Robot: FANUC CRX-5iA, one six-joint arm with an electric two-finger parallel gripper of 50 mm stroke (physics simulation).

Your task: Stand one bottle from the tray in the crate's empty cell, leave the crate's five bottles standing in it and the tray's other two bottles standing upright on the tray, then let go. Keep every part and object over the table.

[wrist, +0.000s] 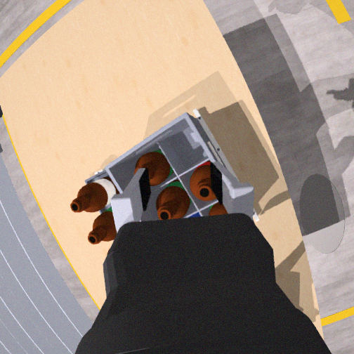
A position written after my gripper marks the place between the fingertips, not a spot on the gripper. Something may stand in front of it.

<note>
I see my gripper (179,177) and a white-label bottle (93,196).
</note>
